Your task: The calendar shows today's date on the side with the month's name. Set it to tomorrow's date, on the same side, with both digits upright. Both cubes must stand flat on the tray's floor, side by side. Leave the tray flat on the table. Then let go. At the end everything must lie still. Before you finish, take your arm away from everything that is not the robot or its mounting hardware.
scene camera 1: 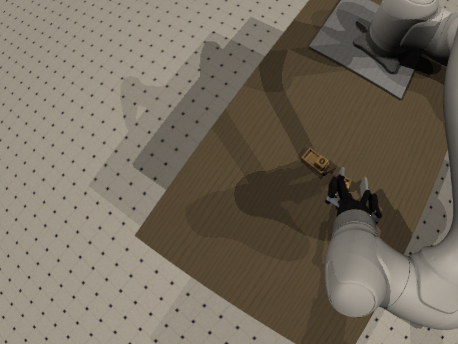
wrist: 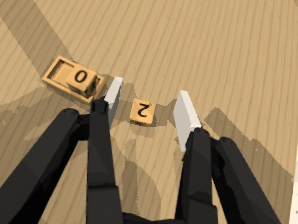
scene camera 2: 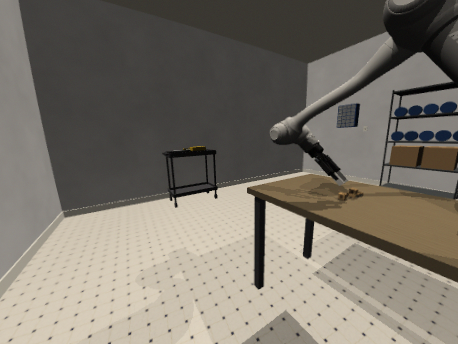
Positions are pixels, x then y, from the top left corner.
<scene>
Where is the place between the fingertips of the gripper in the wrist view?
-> At 149, 95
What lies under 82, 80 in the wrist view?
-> A wooden digit cube.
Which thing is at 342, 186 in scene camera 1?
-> The gripper.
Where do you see a wooden calendar tray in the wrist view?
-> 61, 68
</scene>
